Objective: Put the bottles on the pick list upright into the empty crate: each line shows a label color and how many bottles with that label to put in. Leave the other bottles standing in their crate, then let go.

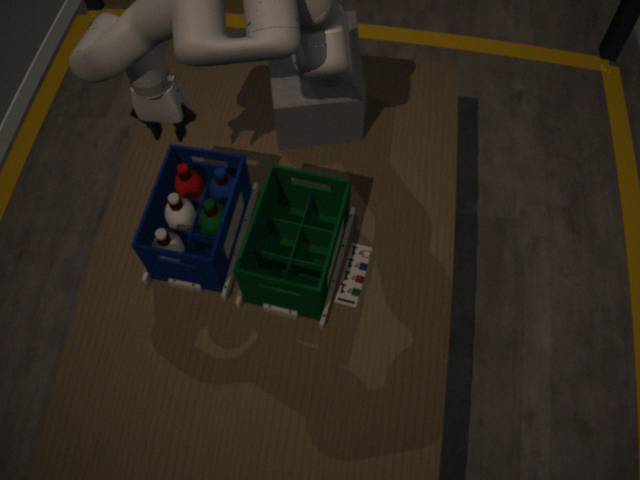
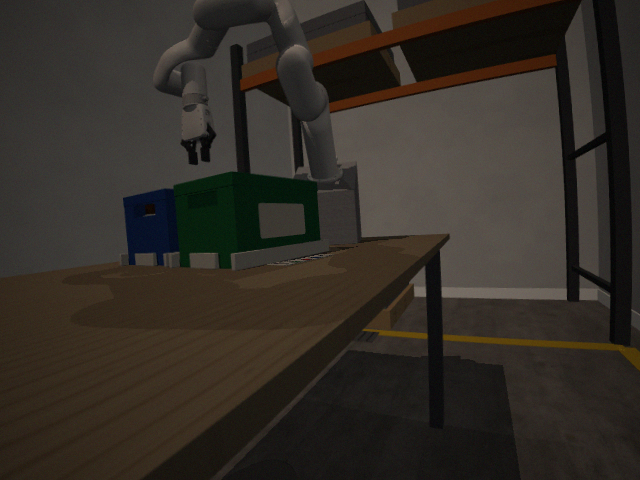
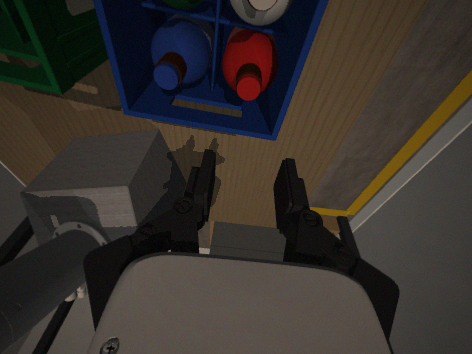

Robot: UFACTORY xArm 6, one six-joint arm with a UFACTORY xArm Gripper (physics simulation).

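Places are measured from the arm's base along level axes (x back, y up, z left), in centimetres.
Where they show: gripper, fingertip midpoint: [image 1: 170, 135] [image 2: 199, 163] [image 3: 246, 168]; arm's base, link origin: [image 2: 325, 175] [image 3: 85, 249].
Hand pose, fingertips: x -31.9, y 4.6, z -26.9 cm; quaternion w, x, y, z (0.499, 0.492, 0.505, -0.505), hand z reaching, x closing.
Things, the pixels of their top centre, and the offset from my fingertips. Level surfaces: height alone.
- blue crate, top centre: [image 1: 189, 198] [image 2: 188, 195] dx -8.9, dy -10.8, dz +4.6 cm
- red bottle, top centre: [image 3: 248, 89] [image 1: 182, 167] dx -0.2, dy -12.0, dz +0.2 cm
- blue bottle, top centre: [image 3: 165, 78] [image 1: 219, 171] dx -0.2, dy -12.0, dz +9.3 cm
- green bottle, top centre: [image 1: 208, 203] dx -8.8, dy -12.0, dz +8.8 cm
- pick list, top centre: [image 2: 303, 258] [image 1: 353, 274] dx -13.7, dy -28.1, dz +42.5 cm
- wooden table, surface height: dy -28.3 cm
The blue crate [image 1: 173, 269] [image 2: 149, 235] [image 3: 200, 126] holds a red bottle [image 1: 189, 186] [image 3: 250, 60], a blue bottle [image 1: 219, 190] [image 3: 182, 47], a green bottle [image 1: 209, 222] and two white bottles, one behind [image 1: 179, 214] the other [image 1: 169, 242]. All stand upright; its front right compartment is empty. The green crate [image 1: 279, 295] [image 2: 206, 235] [image 3: 90, 55] beside it is empty. The pick list [image 1: 354, 273] shows white, blue, red and green squares; its numbers are too small to read. My gripper [image 1: 169, 138] [image 2: 199, 161] [image 3: 246, 168] is partly open, empty, above and behind the blue crate's back edge.
White holder rails [image 1: 338, 258] [image 2: 279, 253] flank the crates on the wooden table [image 1: 258, 413] [image 2: 155, 351]. The grey robot pedestal [image 1: 320, 121] [image 3: 90, 165] stands behind the green crate. A rack with an orange beam [image 2: 330, 51] stands at the back.
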